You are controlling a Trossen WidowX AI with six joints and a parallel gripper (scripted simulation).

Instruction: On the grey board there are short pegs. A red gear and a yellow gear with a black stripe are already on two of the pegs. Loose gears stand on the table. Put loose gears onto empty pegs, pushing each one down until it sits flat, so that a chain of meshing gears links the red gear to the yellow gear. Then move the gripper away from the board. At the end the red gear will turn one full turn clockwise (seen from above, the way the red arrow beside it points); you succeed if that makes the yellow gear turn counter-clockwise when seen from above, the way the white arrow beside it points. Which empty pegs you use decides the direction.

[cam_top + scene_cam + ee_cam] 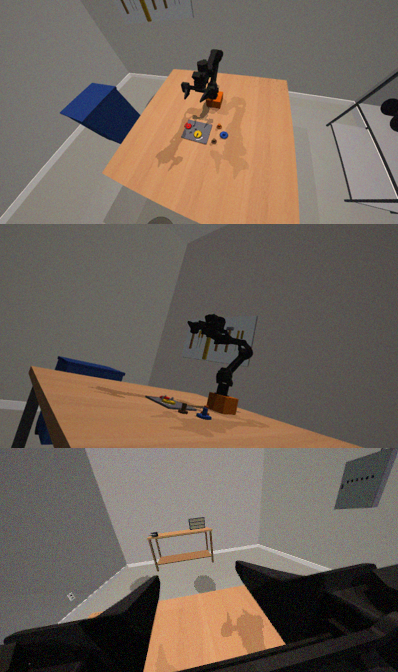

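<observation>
Right now the small orange gear is 11 cm behind my gripper tip, 11 cm to the left of it and 40 cm below it. Also, from my gripper tip: yellow gear 3 cm to the right, 40 cm below; then small dark brown gear 2 cm ahead, 10 cm to the left, 40 cm below; then red gear 4 cm behind, 13 cm to the right, 40 cm below.
</observation>
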